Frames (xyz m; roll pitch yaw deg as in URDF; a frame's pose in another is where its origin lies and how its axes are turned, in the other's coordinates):
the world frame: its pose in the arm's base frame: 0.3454 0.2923 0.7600 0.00 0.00 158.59
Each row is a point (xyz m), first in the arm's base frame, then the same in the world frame.
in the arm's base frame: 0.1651 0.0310 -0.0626
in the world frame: 0.0725 0.3091 -0.8226
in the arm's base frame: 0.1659 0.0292 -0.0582
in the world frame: 0.0711 0.3105 -0.8182
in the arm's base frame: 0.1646 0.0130 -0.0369
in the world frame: 0.0664 0.3260 -0.7969
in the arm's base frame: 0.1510 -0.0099 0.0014
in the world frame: 0.0707 0.3523 -0.7586
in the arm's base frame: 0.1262 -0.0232 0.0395
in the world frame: 0.0889 0.3737 -0.7205
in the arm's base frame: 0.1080 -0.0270 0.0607
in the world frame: 0.1045 0.3839 -0.6993
